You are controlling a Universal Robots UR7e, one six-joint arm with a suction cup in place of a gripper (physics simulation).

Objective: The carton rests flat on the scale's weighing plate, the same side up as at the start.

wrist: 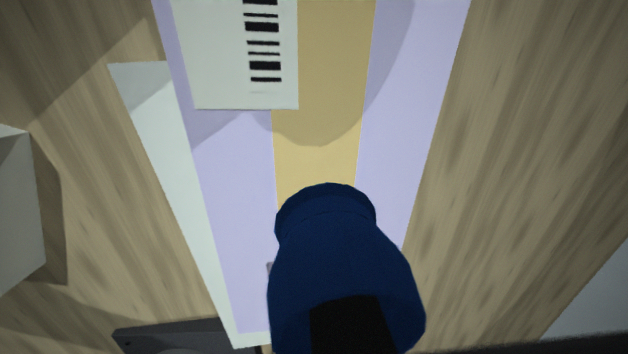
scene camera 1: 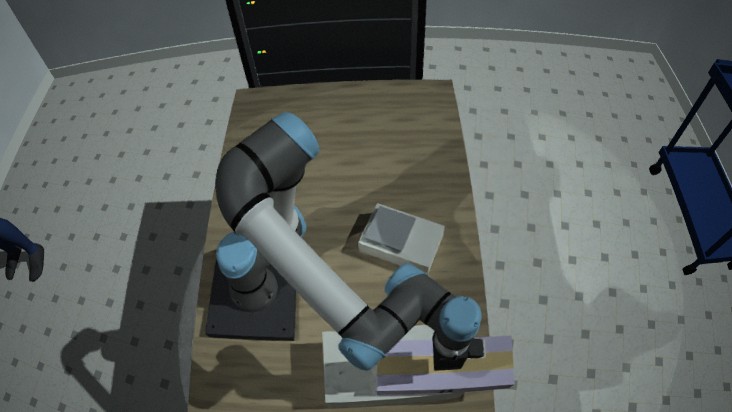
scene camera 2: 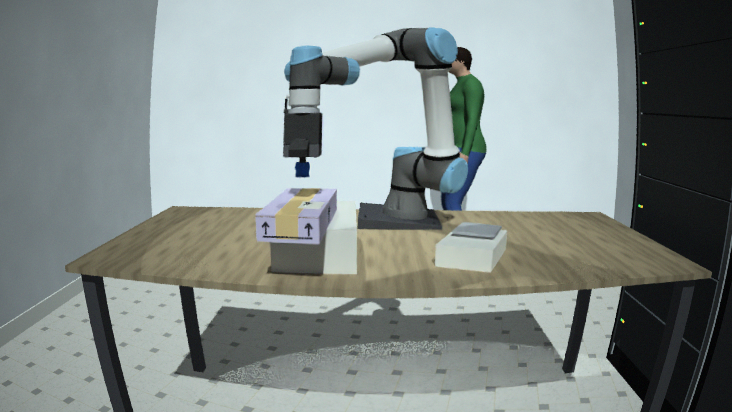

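Seen in the pictures: hand, its tool point: (wrist: 326, 228) (scene camera 2: 302, 176); arm's base, origin of its link: (scene camera 1: 253, 289) (scene camera 2: 405, 214).
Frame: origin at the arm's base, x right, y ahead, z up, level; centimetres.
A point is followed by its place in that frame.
Note:
The lilac carton (scene camera 1: 461, 381) @(z 14.1, x 42.8, y 49.6 cm) (scene camera 2: 286, 227) @(z 11.5, x 41.2, y 64.1 cm) (wrist: 230, 200) @(z 14.0, x 31.5, y 45.2 cm), with tan tape and a barcode label on top, lies on a large pale block (scene camera 1: 348, 386) @(z 8.2, x 36.2, y 22.3 cm) (scene camera 2: 343, 250) @(z 3.4, x 28.1, y 53.7 cm) (wrist: 170, 150) @(z 8.3, x 26.0, y 47.8 cm) and overhangs its end towards scene camera 2. The arrows on its end point up. A slight tilt cannot be ruled out. The low white box with a grey weighing plate (scene camera 1: 391, 230) @(z 4.8, x -8.0, y 43.7 cm) (scene camera 2: 476, 231) @(z 4.9, x -7.1, y 47.1 cm), by its look the scale (scene camera 1: 422, 245) @(z 3.3, x -1.8, y 51.6 cm) (scene camera 2: 463, 255) @(z 1.3, x -0.4, y 55.7 cm) (wrist: 20, 210) @(z -0.2, x -0.4, y 43.2 cm), stands apart with no carton on it. My blue suction cup (scene camera 2: 302, 169) (wrist: 325, 200) is open, pointing down above the carton with a visible gap.
The wooden table (scene camera 1: 358, 122) @(z -2.2, x -58.1, y 43.7 cm) (scene camera 2: 179, 255) @(z -2.2, x 71.5, y 37.0 cm) carries all of these and the arm's dark base plate (scene camera 1: 251, 324) @(z 1.0, x 11.4, y -2.0 cm) (scene camera 2: 371, 217) @(z 0.9, x 12.8, y 7.5 cm). A black cabinet (scene camera 1: 332, 46) (scene camera 2: 676, 153) stands beyond one end. A person in green (scene camera 2: 471, 102) stands behind the arm. A blue cart (scene camera 1: 699, 194) stands at the right.

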